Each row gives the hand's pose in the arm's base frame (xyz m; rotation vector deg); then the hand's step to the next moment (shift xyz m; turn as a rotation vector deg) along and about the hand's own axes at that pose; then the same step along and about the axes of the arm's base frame.
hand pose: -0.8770 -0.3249 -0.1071 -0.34 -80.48 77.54
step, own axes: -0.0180 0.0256 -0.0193 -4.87 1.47 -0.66
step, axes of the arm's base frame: 0.0032 0.0102 -0.0352 1.31 -2.20 -4.44
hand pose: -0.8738 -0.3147 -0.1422 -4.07 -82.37 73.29
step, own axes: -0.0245 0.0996 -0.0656 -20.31 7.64 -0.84
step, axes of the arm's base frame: -0.0018 0.0656 -0.1026 3.16 -9.79 -19.12
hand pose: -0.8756 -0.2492 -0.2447 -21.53 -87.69 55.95
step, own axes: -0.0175 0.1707 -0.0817 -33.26 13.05 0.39
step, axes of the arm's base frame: 0.0301 0.1181 -0.1458 3.38 -16.35 -31.59
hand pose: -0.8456 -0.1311 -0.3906 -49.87 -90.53 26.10
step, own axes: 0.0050 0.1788 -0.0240 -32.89 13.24 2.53
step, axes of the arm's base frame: 0.0724 0.1141 -0.1196 1.37 -15.57 -31.93
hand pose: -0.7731 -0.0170 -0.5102 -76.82 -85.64 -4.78
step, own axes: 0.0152 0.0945 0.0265 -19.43 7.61 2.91
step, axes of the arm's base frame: 0.0568 0.0617 -0.0533 -0.24 -8.36 -19.34
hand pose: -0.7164 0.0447 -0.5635 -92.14 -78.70 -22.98
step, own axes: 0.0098 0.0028 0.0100 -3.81 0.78 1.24
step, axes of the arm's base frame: 0.0024 0.0140 0.0011 -0.90 -1.16 -3.81
